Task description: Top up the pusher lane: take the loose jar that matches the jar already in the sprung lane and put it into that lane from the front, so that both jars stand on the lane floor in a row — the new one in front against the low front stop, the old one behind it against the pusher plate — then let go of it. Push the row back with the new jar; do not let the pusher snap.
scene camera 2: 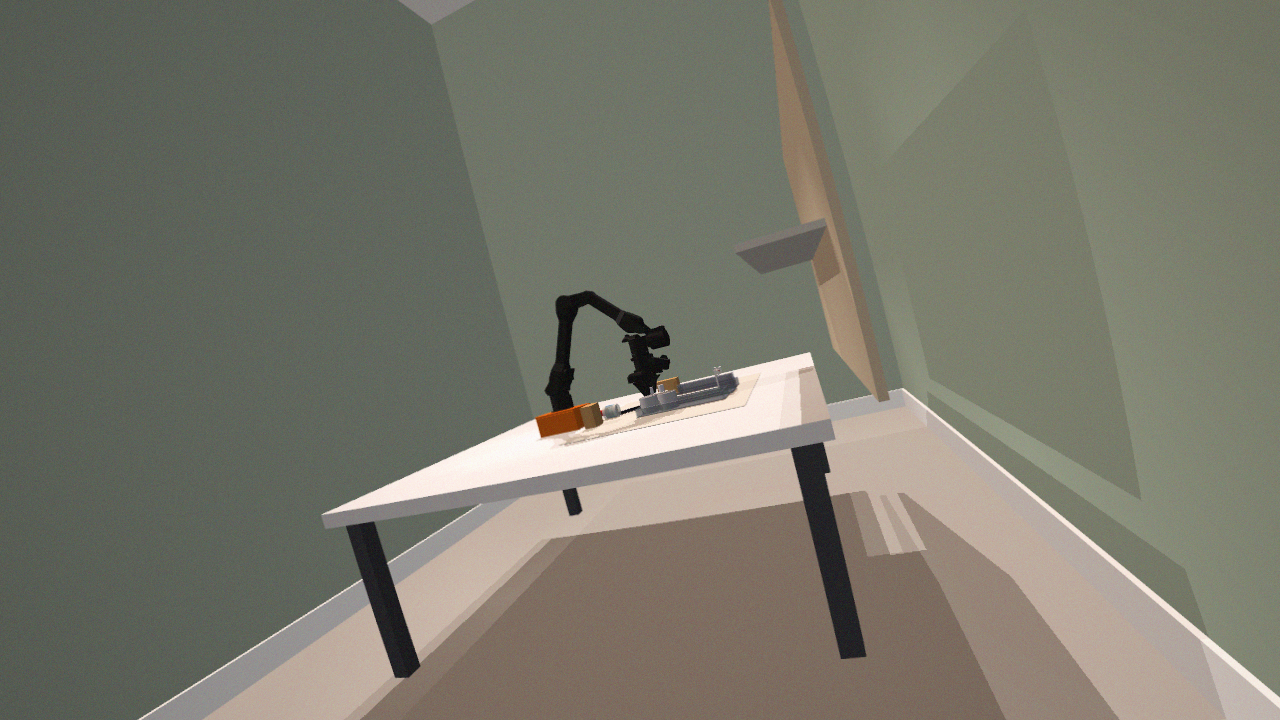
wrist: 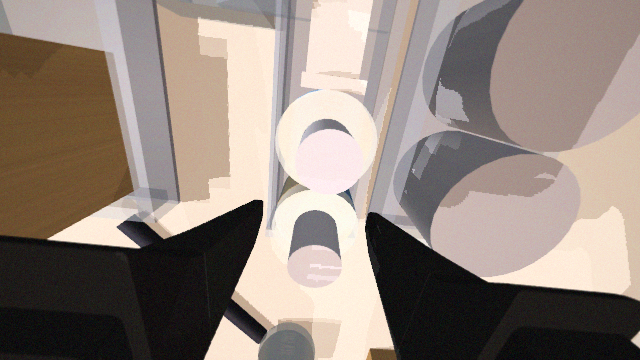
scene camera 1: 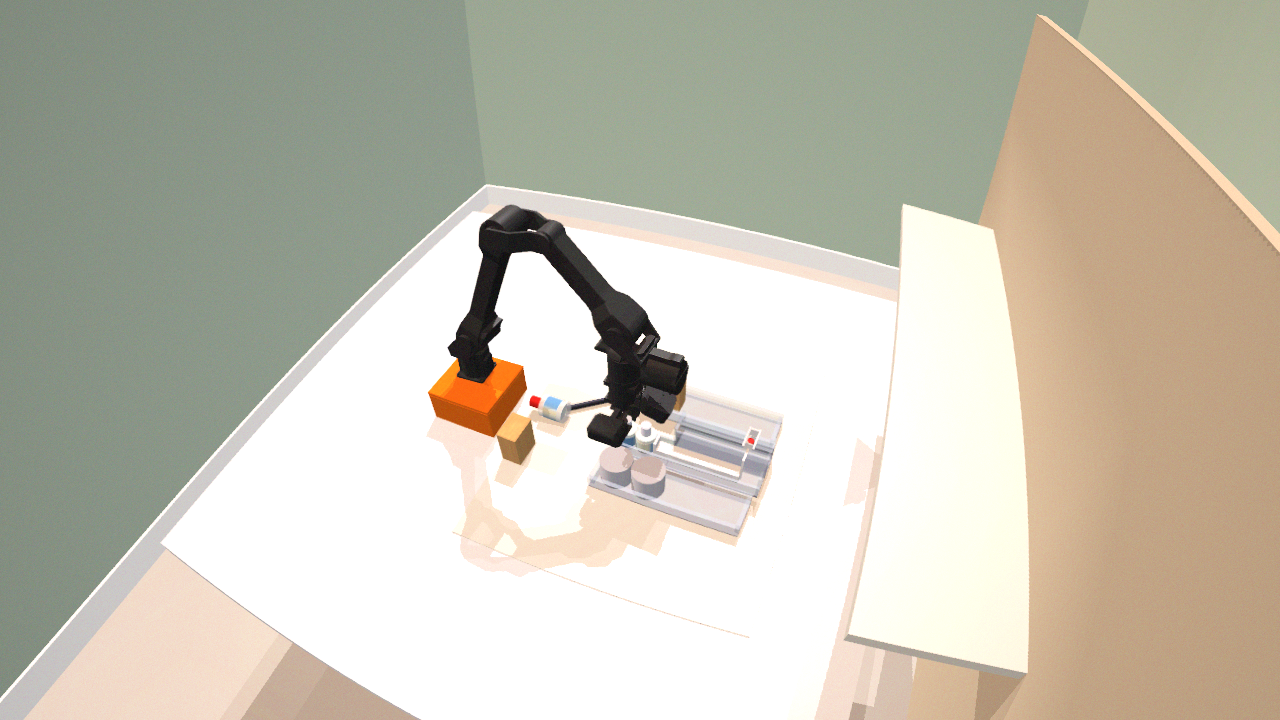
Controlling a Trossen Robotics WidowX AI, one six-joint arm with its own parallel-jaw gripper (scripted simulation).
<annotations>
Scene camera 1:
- my gripper: 625,432
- wooden block: 516,439
</annotations>
